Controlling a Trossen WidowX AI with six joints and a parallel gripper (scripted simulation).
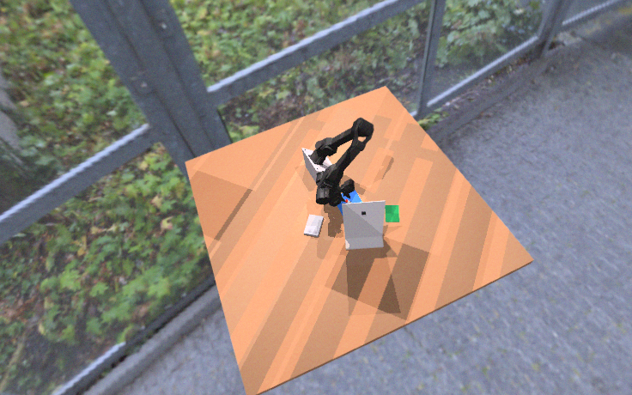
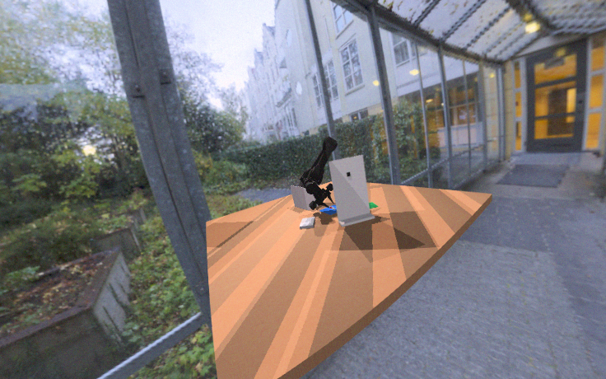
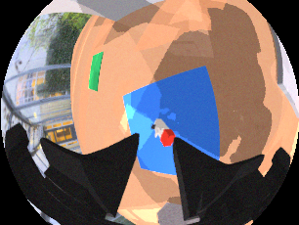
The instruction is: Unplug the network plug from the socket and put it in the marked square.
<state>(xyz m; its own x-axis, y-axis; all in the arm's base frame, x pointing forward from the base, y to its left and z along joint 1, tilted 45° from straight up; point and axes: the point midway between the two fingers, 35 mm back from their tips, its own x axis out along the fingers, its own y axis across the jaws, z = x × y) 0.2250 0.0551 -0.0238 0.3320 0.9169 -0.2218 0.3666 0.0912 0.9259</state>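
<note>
Right now my gripper tip is 10 mm short of the network plug and 10 mm above it. Also, from my gripper tip: green square: 170 mm ahead, 140 mm to the left, 30 mm below; then grey panel: 210 mm ahead, 50 mm to the right, 110 mm above; then blue marked square: 30 mm below.
</note>
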